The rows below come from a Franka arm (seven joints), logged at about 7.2 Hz.
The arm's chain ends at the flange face. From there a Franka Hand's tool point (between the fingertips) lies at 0.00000 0.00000 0.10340 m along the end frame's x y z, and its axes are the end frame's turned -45 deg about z.
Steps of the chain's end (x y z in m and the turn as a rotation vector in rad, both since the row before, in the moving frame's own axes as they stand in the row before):
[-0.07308 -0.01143 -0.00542 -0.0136 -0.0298 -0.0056]
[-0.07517 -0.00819 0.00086 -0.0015 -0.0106 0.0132]
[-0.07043 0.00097 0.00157 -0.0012 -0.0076 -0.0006]
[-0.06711 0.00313 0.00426 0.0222 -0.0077 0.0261]
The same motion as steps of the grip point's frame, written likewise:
[-0.04677 -0.06093 -0.00548 0.0115 -0.0307 -0.0056]
[-0.04824 -0.05962 0.00085 0.0064 -0.0086 0.0132]
[-0.05113 -0.04958 0.00157 0.0045 -0.0062 -0.0006]
[-0.04858 -0.04741 0.00423 0.0211 0.0103 0.0261]

